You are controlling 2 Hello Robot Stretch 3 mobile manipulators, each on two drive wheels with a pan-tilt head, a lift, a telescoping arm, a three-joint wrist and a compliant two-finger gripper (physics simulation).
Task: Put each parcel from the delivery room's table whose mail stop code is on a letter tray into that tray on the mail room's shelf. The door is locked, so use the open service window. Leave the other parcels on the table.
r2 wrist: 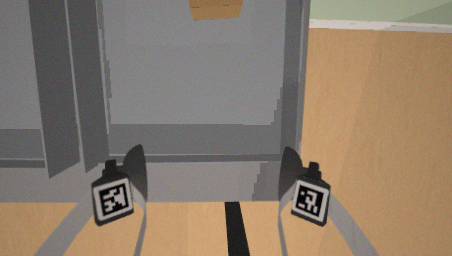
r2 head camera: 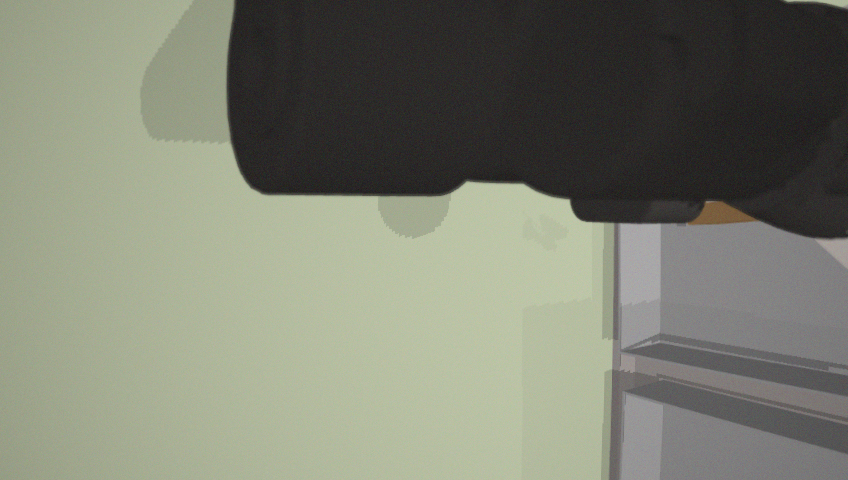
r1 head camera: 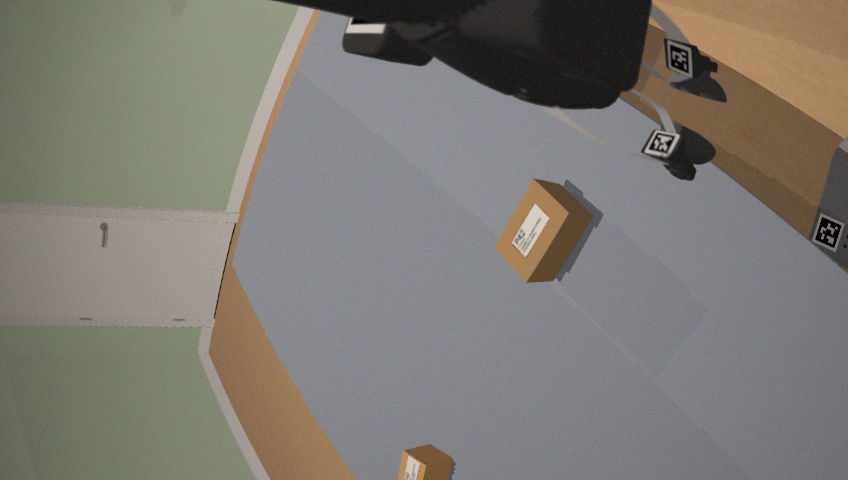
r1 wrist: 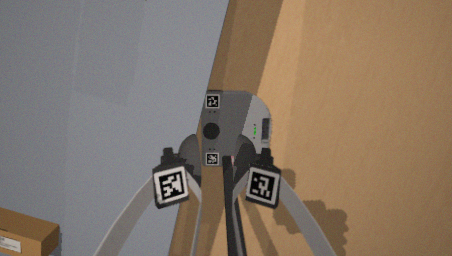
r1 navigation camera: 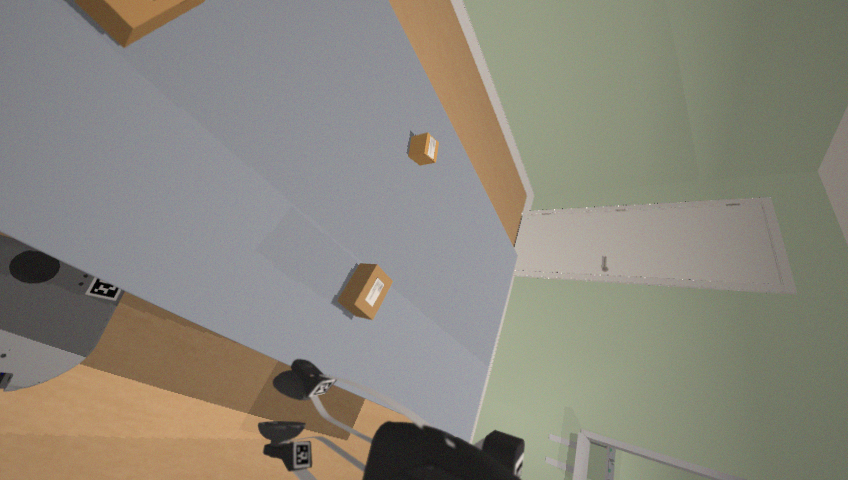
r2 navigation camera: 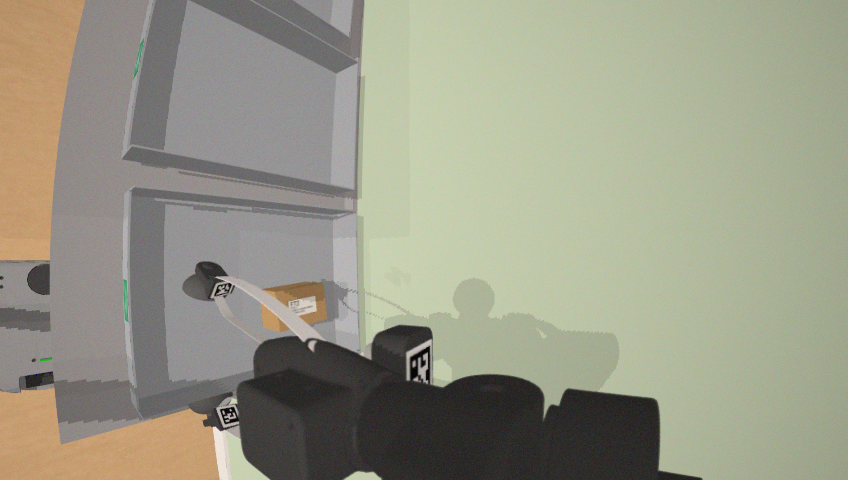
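Observation:
The parcel labelled P42 (r1 head camera: 519,243) (r1 navigation camera: 360,288) lies on the blue-grey table (r1 head camera: 386,333) (r1 navigation camera: 238,118) (r1 wrist: 50,100). A smaller parcel (r1 head camera: 437,463) (r1 navigation camera: 419,151) lies farther along, its code unreadable; a large parcel (r1 navigation camera: 127,29) is cut off at the top left. r1's gripper (r1 head camera: 702,123) (r1 navigation camera: 286,406) (r1 wrist: 218,155) is open and empty above the table's edge, apart from the P42 parcel. A parcel (r2 navigation camera: 276,312) (r2 wrist: 216,11) lies in the end letter tray (r2 navigation camera: 145,267) (r2 wrist: 195,140). r2's gripper (r2 navigation camera: 201,346) (r2 wrist: 213,172) is open and empty above that tray's front edge. The tray codes are unreadable.
Another grey tray (r2 navigation camera: 148,101) stands beside the end tray on the shelf (r2 navigation camera: 89,178). The closed door (r1 head camera: 148,273) (r1 navigation camera: 684,243) is beyond the table. A light grey frame (r1 navigation camera: 654,459) is on the wall at the lower right. r1's base (r1 head camera: 836,196) (r1 wrist: 225,115) stands by the table edge.

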